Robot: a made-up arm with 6 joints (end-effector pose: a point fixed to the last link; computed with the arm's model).
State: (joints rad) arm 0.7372 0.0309 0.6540 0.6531 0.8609 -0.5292
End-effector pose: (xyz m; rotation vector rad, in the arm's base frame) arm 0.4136 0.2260 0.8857 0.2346 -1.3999 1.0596
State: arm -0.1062 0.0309 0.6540 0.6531 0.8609 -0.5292
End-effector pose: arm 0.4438 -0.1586 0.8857 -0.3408 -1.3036 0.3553
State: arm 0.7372 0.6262 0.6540 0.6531 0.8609 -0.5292
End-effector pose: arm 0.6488 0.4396 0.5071 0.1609 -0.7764 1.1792
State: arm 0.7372 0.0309 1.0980 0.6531 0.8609 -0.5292
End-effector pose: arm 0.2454 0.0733 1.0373 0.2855 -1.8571 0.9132
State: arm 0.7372 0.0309 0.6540 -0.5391 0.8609 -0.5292
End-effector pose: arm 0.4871 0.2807 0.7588 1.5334 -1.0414 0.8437
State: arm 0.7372 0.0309 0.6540 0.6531 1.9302 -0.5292
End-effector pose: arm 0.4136 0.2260 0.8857 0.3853 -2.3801 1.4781
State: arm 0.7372 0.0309 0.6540 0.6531 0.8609 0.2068
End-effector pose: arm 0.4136 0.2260 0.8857 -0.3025 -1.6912 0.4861
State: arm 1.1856 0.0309 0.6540 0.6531 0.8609 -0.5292
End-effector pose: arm 0.2747 0.3830 0.8857 0.5674 -1.3795 1.4238
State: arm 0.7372 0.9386 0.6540 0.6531 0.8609 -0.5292
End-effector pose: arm 0.6958 0.4822 0.2528 0.1203 -0.4468 1.2096
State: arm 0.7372 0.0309 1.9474 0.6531 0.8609 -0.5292
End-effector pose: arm -0.1323 -0.2697 1.0077 0.3695 -2.6926 0.4708
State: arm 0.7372 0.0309 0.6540 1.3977 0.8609 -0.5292
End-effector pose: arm 0.3326 0.2696 0.9284 -0.6166 -1.4351 1.0513
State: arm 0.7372 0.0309 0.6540 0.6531 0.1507 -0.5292
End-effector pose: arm 0.4136 0.2260 0.8857 0.1356 -0.7684 0.7435
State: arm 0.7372 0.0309 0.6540 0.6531 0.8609 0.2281
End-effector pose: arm 0.4136 0.2260 0.8857 -0.3180 -1.6972 0.4684
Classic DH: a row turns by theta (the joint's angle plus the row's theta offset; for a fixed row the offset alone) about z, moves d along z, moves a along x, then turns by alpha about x. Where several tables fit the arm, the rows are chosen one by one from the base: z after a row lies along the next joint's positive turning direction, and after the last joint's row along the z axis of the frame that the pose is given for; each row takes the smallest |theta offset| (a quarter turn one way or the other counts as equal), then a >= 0, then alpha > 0; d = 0 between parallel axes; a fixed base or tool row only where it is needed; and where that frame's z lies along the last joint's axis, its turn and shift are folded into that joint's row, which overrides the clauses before.
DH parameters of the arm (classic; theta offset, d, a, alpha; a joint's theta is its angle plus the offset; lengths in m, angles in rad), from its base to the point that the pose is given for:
joint 1: 0 0.1786 0 -1.5708
joint 2: -1.5708 0 0.2799 3.1416
joint 3: 0 0 0 -1.5708
joint 4: 0 -0.6144 0 1.5708
joint 5: 0 0.1394 0 -1.5708
joint 6: 1.5708 0 0 1.5708
tool (fixed): -1.5708 0 0 0

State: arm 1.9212 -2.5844 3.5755 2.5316 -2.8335 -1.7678
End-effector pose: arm -0.2692 0.4037 -0.0553 0.8080 -0.8505 -0.7088
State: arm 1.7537 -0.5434 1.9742 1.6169 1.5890 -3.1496
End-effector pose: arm 0.1255 -0.7138 0.6642 -0.1328 1.3644 -2.6996
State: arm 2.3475 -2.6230 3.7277 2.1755 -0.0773 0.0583
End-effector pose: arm -0.3835 0.2772 0.0914 -0.9649 -2.2717 1.0453
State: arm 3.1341 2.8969 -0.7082 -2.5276 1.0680 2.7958
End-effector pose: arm 0.4450 -0.1173 0.2536 2.0683 0.5675 1.8051
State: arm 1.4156 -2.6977 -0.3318 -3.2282 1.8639 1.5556
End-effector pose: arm -0.2249 -0.5390 0.3474 1.5407 0.8257 1.5356
